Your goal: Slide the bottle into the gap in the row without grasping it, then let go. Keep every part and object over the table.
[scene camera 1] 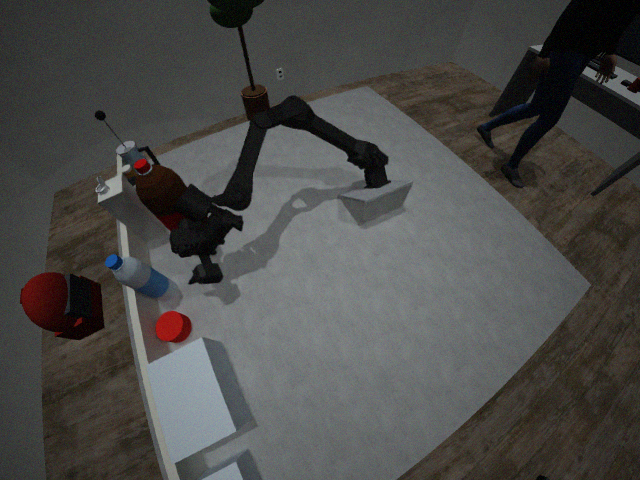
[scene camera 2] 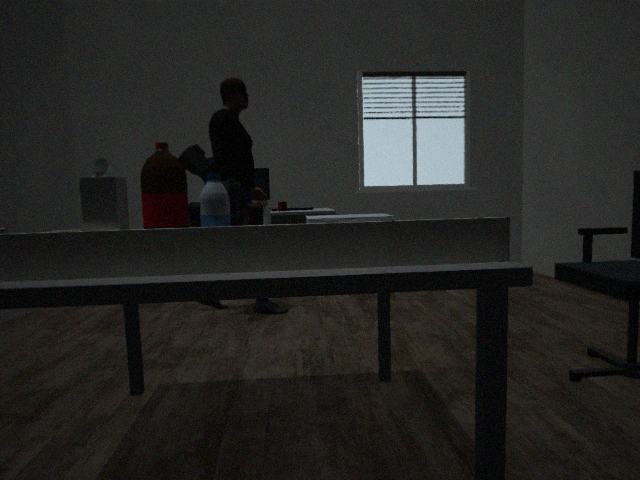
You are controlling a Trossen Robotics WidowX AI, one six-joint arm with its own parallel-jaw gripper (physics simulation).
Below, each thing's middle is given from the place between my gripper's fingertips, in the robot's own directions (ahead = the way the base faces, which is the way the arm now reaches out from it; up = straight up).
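Scene:
Counted from my hand: large brown bottle (scene camera 2: 163,179), 140 mm to the right, 60 mm behind, 80 mm above; red cylinder (scene camera 1: 172,326), 100 mm ahead, 100 mm to the left, 50 mm below; tall pale carton (scene camera 1: 116,195), 60 mm ahead, 60 mm above, 250 mm to the right; blue-capped bottle (scene camera 1: 132,272), 20 mm to the right, 40 mm above, 90 mm ahead.

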